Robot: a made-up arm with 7 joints.
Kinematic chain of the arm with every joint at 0, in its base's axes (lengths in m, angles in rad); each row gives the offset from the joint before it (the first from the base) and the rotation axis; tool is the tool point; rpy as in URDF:
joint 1: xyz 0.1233 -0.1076 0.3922 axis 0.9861 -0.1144 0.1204
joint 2: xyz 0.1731 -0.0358 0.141 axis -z
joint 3: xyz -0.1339 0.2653 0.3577 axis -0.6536 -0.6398 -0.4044
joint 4: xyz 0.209 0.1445 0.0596 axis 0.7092 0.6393 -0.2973
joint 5: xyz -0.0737 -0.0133 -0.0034 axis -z
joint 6: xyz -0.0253 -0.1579 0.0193 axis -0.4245 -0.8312 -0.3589
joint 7: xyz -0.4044 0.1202 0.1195 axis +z
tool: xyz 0.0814 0.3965 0.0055 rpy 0 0 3.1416
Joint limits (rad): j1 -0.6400..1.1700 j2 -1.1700..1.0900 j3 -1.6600..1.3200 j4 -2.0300..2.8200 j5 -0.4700..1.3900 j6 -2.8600..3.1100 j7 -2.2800..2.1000
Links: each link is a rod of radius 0.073 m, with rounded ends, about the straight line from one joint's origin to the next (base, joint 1, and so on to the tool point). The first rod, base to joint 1, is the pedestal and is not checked.
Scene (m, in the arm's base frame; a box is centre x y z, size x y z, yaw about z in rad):
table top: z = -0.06
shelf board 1: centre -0.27 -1.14 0.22 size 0.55 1.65 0.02 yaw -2
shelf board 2: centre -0.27 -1.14 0.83 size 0.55 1.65 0.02 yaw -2
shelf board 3: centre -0.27 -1.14 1.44 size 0.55 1.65 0.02 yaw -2
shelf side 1: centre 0.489 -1.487 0.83 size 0.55 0.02 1.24 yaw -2
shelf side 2: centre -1.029 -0.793 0.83 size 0.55 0.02 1.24 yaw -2
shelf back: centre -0.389 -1.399 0.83 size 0.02 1.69 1.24 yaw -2
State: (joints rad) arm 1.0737 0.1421 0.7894 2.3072 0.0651 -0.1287 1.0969
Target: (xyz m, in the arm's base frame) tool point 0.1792 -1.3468 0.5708
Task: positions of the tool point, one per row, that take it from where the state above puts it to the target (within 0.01 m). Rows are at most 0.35 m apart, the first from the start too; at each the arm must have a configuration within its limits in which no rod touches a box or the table.
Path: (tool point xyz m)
1: -0.0072 -1.0808 1.1938
2: 0.0547 -0.9474 1.1941
3: 0.1035 -0.8021 1.1645
4: 0.2077 -0.8867 0.9473
5: 0.3224 -0.8874 0.7437
6: 0.4173 -0.8266 0.5708
7: 0.3790 -1.1038 0.6237
8: 0.1792 -1.3468 0.5708

